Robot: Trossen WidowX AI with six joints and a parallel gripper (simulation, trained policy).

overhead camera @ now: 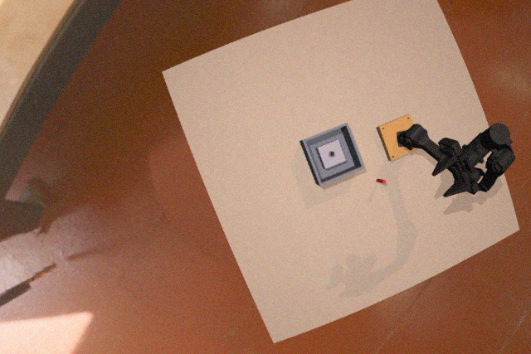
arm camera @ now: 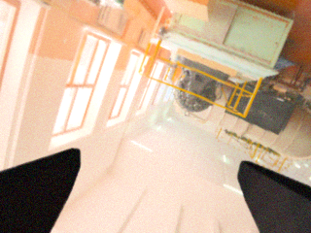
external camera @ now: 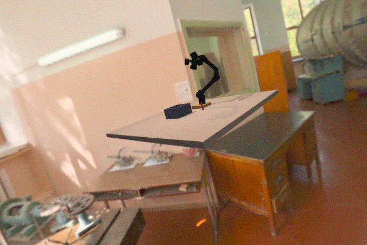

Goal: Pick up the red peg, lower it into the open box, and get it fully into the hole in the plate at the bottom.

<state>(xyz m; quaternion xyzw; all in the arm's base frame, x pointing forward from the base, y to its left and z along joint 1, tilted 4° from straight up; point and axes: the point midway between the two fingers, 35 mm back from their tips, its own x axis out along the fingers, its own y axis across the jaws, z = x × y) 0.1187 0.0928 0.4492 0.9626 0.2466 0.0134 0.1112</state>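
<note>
My gripper tip is 1 cm short of the red peg, 2 cm to the right of it and 44 cm above it. The rest, counted from my gripper tip: grey box 19 cm ahead, 13 cm to the right, 45 cm below; pale plate 19 cm ahead, 13 cm to the right, 43 cm below.
</note>
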